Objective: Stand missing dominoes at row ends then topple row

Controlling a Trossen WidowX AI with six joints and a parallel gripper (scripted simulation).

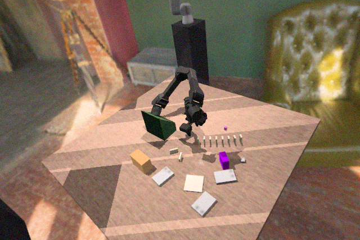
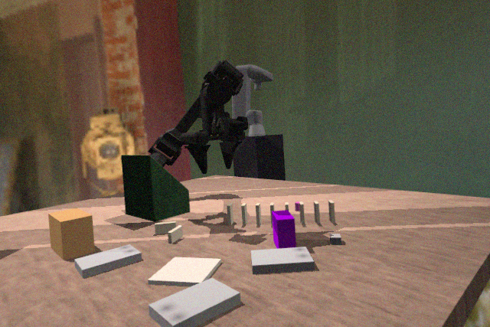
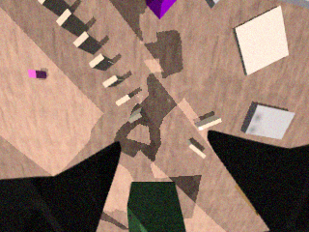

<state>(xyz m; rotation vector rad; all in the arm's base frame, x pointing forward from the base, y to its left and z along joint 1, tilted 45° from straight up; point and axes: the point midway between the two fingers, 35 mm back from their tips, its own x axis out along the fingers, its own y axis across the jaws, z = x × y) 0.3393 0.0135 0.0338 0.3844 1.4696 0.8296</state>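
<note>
My gripper tip is now 190 mm to the left of the white slab, 160 mm short of it and 140 mm above it. Round my gripper tip: purple block (210 mm ahead, 110 mm below, 10 mm to the left); tiny purple cube (250 mm to the left, 130 mm below, 40 mm ahead); small grey cube (270 mm ahead, 140 mm below, 100 mm to the left).
</note>
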